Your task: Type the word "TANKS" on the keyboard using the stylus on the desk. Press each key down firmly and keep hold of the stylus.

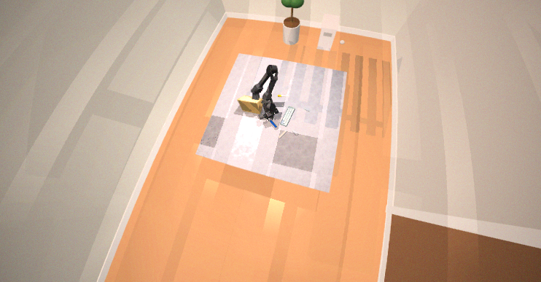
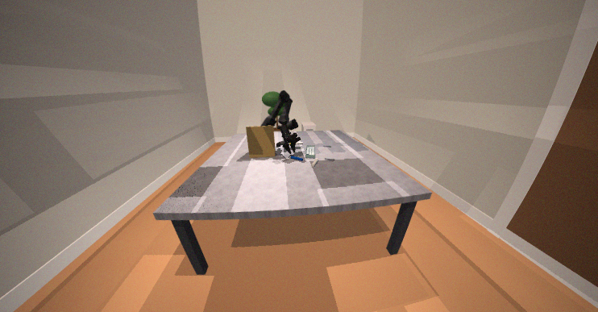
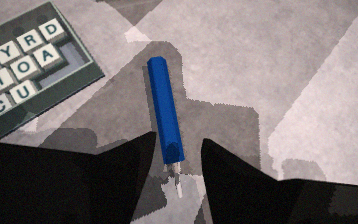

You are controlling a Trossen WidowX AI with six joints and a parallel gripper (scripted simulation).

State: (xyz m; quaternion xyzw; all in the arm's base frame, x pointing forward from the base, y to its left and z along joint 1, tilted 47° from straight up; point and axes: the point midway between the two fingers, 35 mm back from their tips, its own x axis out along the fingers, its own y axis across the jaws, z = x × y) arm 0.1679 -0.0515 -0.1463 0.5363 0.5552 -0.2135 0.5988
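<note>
My gripper tip is now 30 mm above the blue stylus. Round my gripper tip: grey stylus tip 20 mm behind, 30 mm to the left, 30 mm below.
</note>
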